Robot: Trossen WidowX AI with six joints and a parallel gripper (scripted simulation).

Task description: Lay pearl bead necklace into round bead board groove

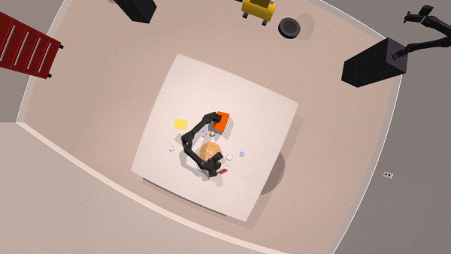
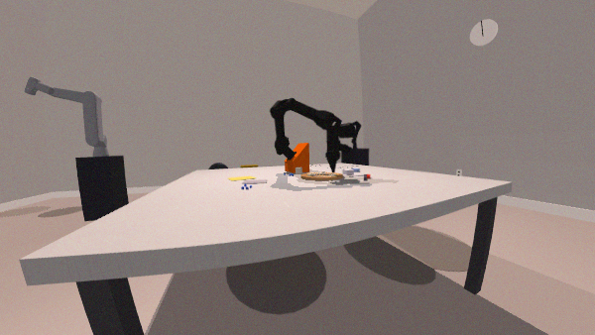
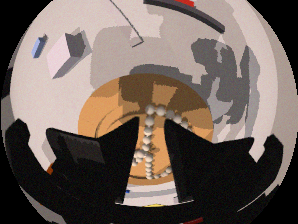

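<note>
Now: gripper tip 4 cm to the left of the round tan bead board, 4 cm past it and 1 cm above it. From my gripper tip the other things lie so: tool (11 cm to the left, 11 cm ahead, 2 cm below); white square (13 cm to the left, 5 cm behind, 1 cm below); pale blue cube (24 cm to the left, 11 cm behind, 2 cm below).
</note>
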